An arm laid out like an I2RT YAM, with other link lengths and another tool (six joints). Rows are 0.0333 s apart.
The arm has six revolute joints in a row. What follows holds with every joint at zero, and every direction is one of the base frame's.
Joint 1 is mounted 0.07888 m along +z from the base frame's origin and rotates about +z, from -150 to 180 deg.
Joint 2 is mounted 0.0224 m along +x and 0.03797 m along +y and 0.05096 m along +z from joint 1 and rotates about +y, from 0 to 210 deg.
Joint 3 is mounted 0.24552 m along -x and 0.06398 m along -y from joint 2 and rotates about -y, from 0 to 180 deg.
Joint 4 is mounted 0.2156 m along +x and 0.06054 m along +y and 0.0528 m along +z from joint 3 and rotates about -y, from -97 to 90 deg.
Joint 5 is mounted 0.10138 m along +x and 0.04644 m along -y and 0.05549 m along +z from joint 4 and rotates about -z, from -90 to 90 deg.
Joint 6 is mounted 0.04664 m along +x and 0.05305 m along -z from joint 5 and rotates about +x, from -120 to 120 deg.
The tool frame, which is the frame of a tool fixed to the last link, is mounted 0.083 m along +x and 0.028 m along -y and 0.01 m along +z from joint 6; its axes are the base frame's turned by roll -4.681, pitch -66.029 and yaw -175.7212 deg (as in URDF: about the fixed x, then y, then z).
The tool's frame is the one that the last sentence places.
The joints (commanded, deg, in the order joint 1, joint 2, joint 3, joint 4, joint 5, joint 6), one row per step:
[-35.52, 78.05, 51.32, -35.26, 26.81, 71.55]
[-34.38, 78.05, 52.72, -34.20, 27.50, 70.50]
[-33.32, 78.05, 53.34, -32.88, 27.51, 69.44]
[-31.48, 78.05, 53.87, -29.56, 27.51, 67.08]
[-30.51, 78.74, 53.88, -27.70, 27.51, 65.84]
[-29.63, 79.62, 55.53, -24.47, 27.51, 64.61]
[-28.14, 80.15, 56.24, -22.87, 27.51, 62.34]
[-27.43, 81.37, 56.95, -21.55, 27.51, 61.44]
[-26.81, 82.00, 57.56, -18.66, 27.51, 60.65]
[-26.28, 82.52, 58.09, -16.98, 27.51, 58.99]
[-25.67, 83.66, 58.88, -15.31, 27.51, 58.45]
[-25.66, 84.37, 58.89, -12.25, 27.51, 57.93]
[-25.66, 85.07, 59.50, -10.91, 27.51, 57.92]
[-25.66, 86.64, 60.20, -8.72, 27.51, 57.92]
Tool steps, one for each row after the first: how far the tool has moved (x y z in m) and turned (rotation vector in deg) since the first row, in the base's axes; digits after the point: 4 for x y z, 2 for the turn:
[0.0111, -0.0032, 0.0100, -2.00, -1.02, 1.62]
[0.0209, -0.0040, 0.0158, -3.22, -1.96, 3.47]
[0.0389, -0.0054, 0.0254, -5.69, -3.68, 7.03]
[0.0480, -0.0054, 0.0261, -6.52, -3.90, 8.90]
[0.0656, -0.0105, 0.0383, -8.98, -6.44, 10.55]
[0.0783, -0.0087, 0.0442, -10.35, -6.52, 13.62]
[0.0875, -0.0093, 0.0452, -10.96, -6.65, 14.93]
[0.0994, -0.0115, 0.0526, -12.74, -8.54, 15.95]
[0.1076, -0.0125, 0.0578, -14.06, -8.86, 17.53]
[0.1173, -0.0132, 0.0606, -14.91, -9.65, 18.42]
[0.1248, -0.0169, 0.0646, -16.40, -11.23, 18.61]
[0.1301, -0.0195, 0.0679, -17.13, -12.25, 18.52]
[0.1383, -0.0234, 0.0687, -17.89, -13.33, 18.41]

